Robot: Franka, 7 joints.
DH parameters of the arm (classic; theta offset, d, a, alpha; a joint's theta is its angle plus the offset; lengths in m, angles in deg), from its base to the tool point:
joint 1: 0 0.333 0 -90
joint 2: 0 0 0 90
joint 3: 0 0.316 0.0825 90
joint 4: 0 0 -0.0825 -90
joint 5: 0 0.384 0 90
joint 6: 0 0 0.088 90
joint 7: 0 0.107 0 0
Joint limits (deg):
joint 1: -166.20..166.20
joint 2: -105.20..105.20
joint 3: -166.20..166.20
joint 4: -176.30..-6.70
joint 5: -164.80..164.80
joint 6: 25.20..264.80
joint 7: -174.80..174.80
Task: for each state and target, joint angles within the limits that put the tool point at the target. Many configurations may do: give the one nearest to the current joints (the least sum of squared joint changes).
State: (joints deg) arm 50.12 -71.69 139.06 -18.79 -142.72 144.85 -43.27
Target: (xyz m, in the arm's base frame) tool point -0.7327 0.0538 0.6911
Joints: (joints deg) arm 24.66 -42.60 119.06 -45.55 -147.59 164.26 -43.27
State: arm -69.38 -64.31 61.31 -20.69 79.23 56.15 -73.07
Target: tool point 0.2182 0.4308 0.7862
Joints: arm -79.21 -47.03 53.38 -41.17 66.80 29.71 -73.07
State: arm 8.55 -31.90 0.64 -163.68 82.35 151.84 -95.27
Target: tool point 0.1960 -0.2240 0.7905
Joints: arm -7.41 -56.99 -16.94 -128.87 79.85 158.10 -95.27
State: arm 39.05 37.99 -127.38 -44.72 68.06 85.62 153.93
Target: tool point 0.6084 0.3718 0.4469
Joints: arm 62.88 75.62 -103.49 -45.95 67.11 58.66 153.93
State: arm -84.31 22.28 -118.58 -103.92 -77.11 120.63 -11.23
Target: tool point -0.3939 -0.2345 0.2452
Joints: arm -67.40 27.71 -75.40 -142.08 -75.47 132.38 -11.23
